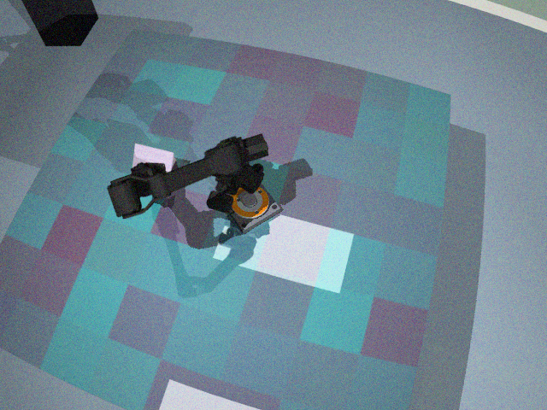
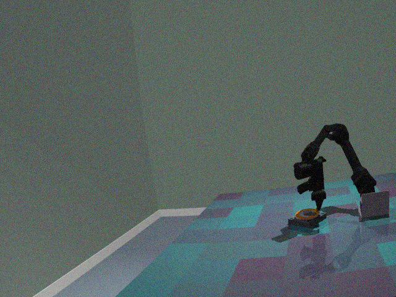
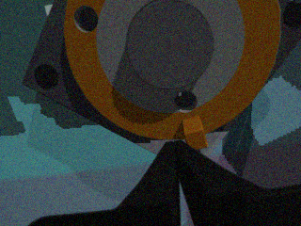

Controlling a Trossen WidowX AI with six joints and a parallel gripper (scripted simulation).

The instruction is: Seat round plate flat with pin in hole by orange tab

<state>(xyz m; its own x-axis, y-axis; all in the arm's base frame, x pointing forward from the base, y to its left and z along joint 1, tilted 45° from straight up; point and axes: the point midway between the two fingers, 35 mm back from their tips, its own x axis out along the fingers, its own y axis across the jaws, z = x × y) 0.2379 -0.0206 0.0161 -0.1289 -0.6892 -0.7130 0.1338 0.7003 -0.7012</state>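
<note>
My gripper tip is 50 mm short of the square grey base, 20 mm above it and 10 mm to the left of it.
</note>
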